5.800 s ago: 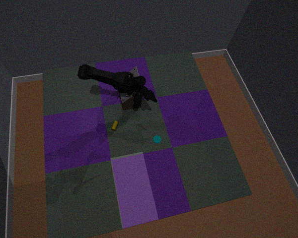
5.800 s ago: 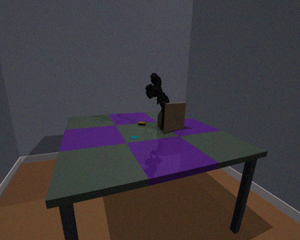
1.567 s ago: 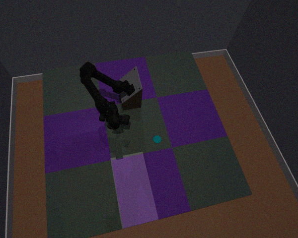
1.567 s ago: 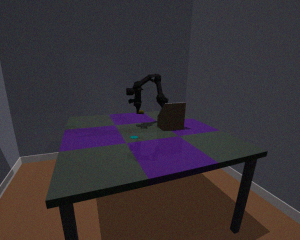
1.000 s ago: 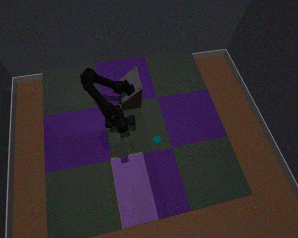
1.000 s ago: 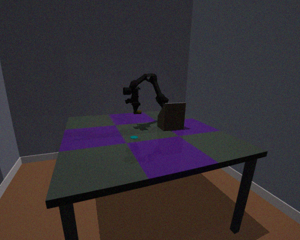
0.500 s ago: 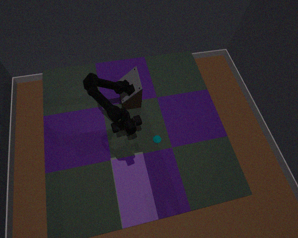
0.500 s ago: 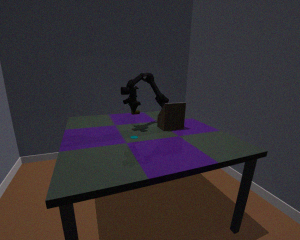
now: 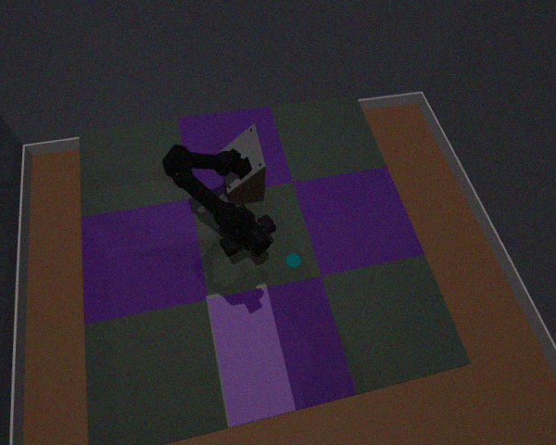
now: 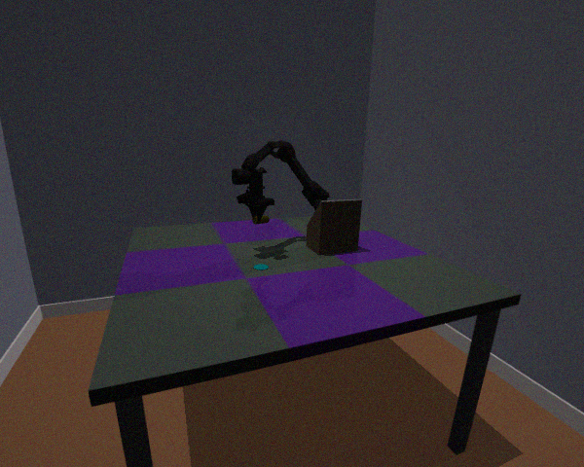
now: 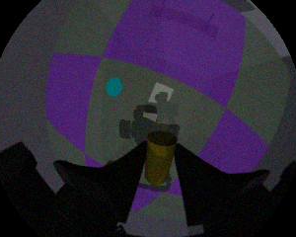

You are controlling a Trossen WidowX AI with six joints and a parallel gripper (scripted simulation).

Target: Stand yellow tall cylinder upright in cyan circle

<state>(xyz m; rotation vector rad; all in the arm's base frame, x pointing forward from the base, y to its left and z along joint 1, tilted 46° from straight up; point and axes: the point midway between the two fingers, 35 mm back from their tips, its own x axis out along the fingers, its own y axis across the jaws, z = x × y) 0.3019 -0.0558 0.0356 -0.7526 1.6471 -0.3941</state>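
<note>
The yellow tall cylinder is 2 cm behind my gripper tip and 1 cm to the right of it. From my gripper tip the other things lie so: cyan circle: 16 cm to the left, 15 cm below, 4 cm ahead.
</note>
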